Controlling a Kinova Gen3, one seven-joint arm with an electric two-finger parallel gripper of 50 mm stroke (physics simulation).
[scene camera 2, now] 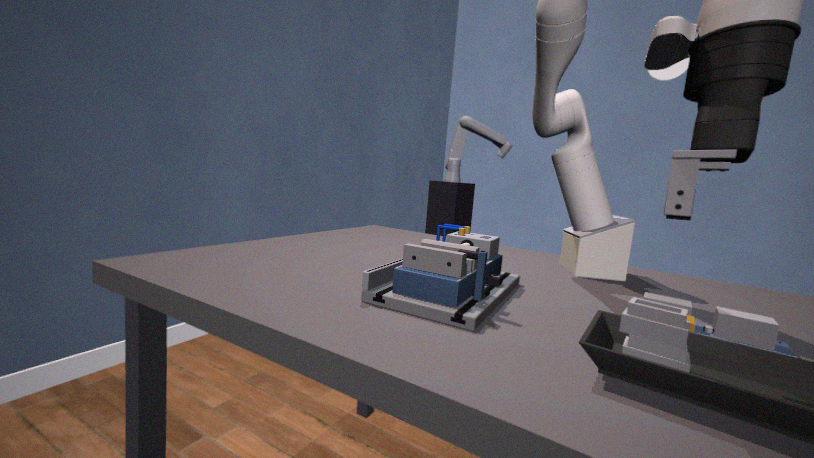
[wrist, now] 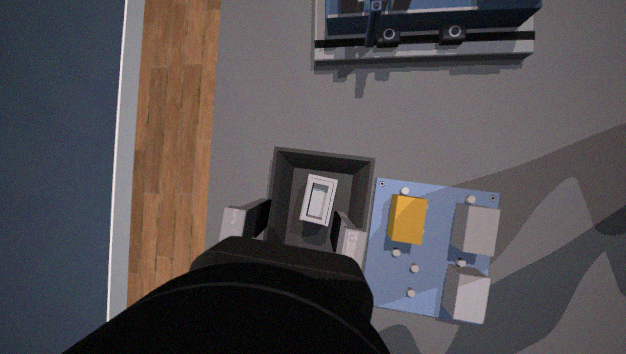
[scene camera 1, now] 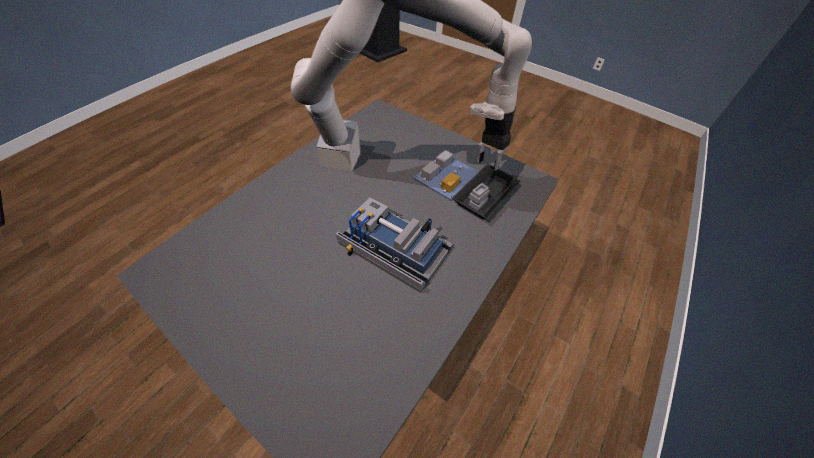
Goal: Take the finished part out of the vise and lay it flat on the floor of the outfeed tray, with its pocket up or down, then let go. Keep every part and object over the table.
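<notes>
The vise stands mid-table; no part shows between its jaws in scene camera 1. A light grey part with a rectangular pocket is in the dark outfeed tray, pocket up. It rests on top of another light grey part, not on the tray floor. The stack is near the tray end closest to the vise. My gripper is open and empty, above the tray and higher than the stack.
A blue plate lies directly beside the tray, with an orange block and two grey blocks on it, among small pegs. The tray is near the table edge. The arm's base stands on the table.
</notes>
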